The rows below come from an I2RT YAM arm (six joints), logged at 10 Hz.
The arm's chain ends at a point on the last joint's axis. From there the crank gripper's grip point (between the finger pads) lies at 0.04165 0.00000 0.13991 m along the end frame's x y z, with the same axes.
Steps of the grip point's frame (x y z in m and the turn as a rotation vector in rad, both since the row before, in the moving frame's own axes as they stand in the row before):
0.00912, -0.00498, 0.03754, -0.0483, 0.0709, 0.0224
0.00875, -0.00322, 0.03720, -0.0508, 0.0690, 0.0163
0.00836, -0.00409, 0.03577, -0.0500, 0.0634, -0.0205
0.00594, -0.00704, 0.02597, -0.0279, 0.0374, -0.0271
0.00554, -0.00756, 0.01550, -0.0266, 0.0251, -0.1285
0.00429, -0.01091, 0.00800, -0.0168, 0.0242, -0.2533
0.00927, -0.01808, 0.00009, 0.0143, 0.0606, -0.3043
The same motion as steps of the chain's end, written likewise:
-0.00060, -0.01270, 0.04103, -0.0483, 0.0709, 0.0224
-0.00073, -0.01100, 0.04060, -0.0508, 0.0690, 0.0163
-0.00048, -0.01007, 0.03884, -0.0500, 0.0634, -0.0205
0.00070, -0.00972, 0.02766, -0.0279, 0.0374, -0.0271
0.00216, -0.00570, 0.01656, -0.0266, 0.0251, -0.1285
0.00199, -0.00236, 0.00897, -0.0168, 0.0242, -0.2533
0.00322, -0.00238, 0.00293, 0.0143, 0.0606, -0.3043

